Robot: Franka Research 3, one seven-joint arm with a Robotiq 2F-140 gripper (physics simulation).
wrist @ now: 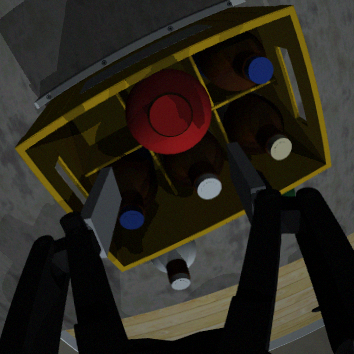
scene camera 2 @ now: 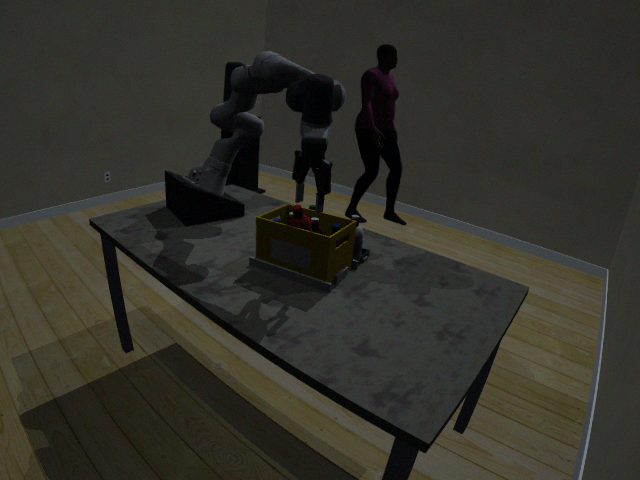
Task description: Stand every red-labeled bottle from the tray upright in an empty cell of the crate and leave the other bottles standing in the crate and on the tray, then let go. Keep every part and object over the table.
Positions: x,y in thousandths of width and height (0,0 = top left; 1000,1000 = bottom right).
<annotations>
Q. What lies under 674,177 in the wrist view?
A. A blue-capped bottle.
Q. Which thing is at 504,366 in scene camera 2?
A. My gripper.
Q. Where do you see a blue-capped bottle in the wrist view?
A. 380,490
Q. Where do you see a white-capped bottle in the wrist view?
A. At 561,473
</annotations>
